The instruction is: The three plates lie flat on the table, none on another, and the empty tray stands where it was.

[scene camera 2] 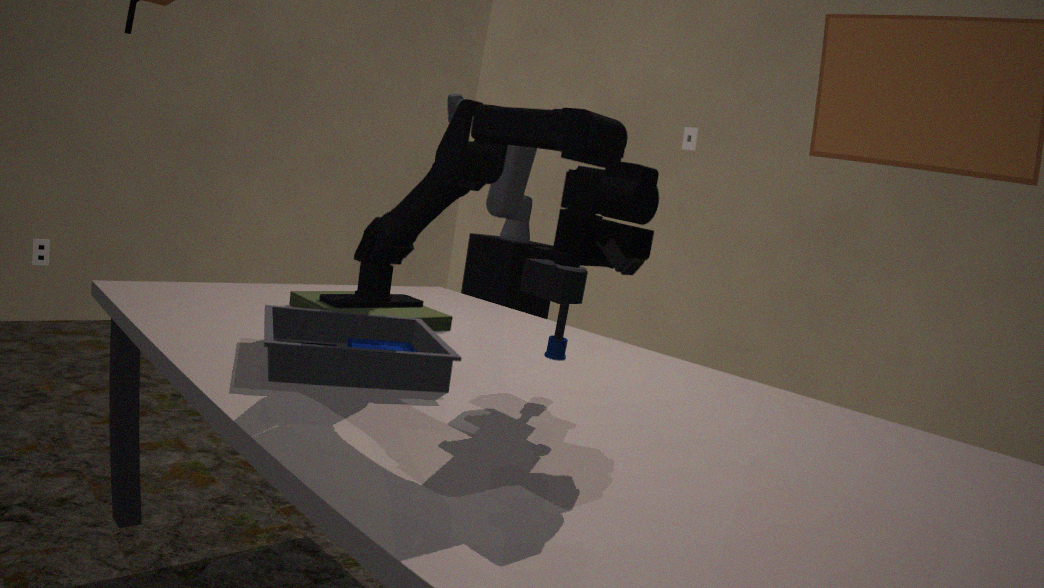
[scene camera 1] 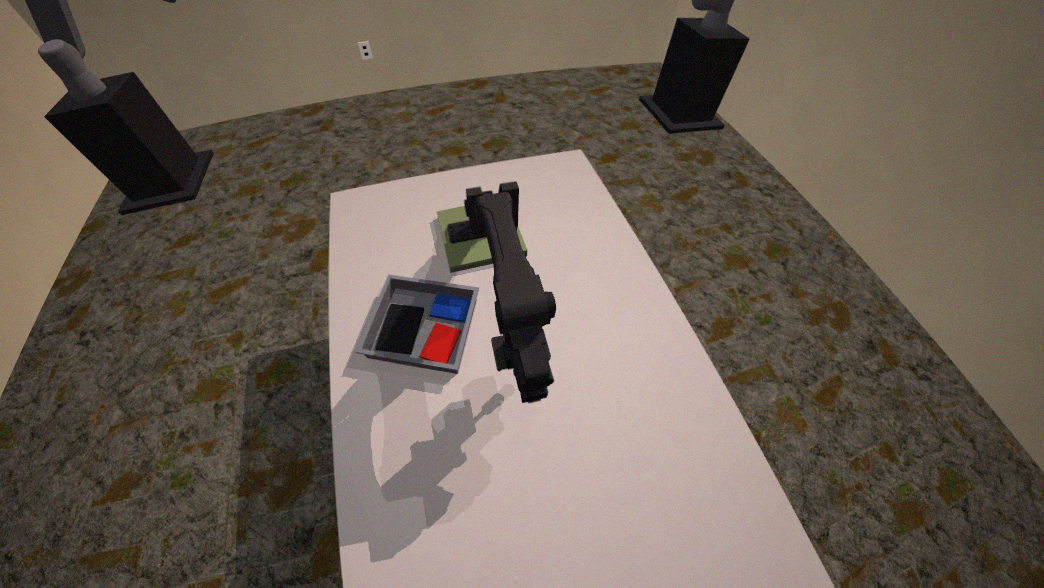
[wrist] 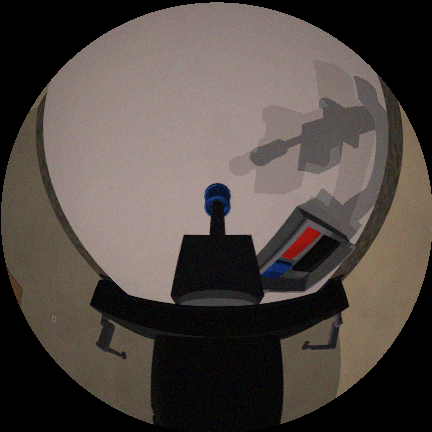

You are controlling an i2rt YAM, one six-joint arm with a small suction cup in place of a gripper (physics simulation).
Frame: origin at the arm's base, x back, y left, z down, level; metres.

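Where they show: hand at its tool point: (scene camera 2: pixel 554 356) (wrist: pixel 216 194); arm's base at its link origin: (scene camera 2: pixel 372 303).
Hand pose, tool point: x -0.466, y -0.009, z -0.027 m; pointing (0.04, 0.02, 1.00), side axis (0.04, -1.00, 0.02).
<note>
Things, the pixels of their top centre, and the offset from my tool point. Level surfaces: height alone.
- grey tray at its top centre: (scene camera 2: pixel 353 329) (wrist: pixel 306 270) (scene camera 1: pixel 419 318) dz +0.004, dx +0.193, dy -0.200 m
- black plate at its top centre: (scene camera 1: pixel 400 327) (wrist: pixel 317 257) dz +0.041, dx +0.202, dy -0.257 m
- blue plate at its top centre: (scene camera 2: pixel 382 345) (wrist: pixel 270 270) (scene camera 1: pixel 451 306) dz +0.040, dx +0.230, dy -0.122 m
- red plate at its top centre: (wrist: pixel 297 242) (scene camera 1: pixel 440 342) dz +0.042, dx +0.135, dy -0.163 m
- table at its surface level: dz +0.054 m
The grey tray (scene camera 1: pixel 467 328) (scene camera 2: pixel 357 370) (wrist: pixel 284 232) stands on the table and holds three flat plates side by side. The black plate (scene camera 1: pixel 399 328) (wrist: pixel 316 253) lies along one side. The blue plate (scene camera 1: pixel 449 307) (scene camera 2: pixel 379 344) (wrist: pixel 276 270) and the red plate (scene camera 1: pixel 441 343) (wrist: pixel 301 243) lie beside it, in a row. In scene camera 2 the tray wall hides the red plate. My gripper, a blue suction cup (scene camera 2: pixel 555 348) (wrist: pixel 217 195), is open, with no plate on it. It hangs above the bare table beside the tray; in scene camera 1 the arm hides the cup.
My arm stands on a green base board (scene camera 1: pixel 471 259) (scene camera 2: pixel 431 320) near the far end of the table (scene camera 1: pixel 620 438) (scene camera 2: pixel 730 452), close behind the tray. Two black pedestals (scene camera 1: pixel 120 138) (scene camera 1: pixel 697 69) with grey arms stand on the floor beyond the table.
</note>
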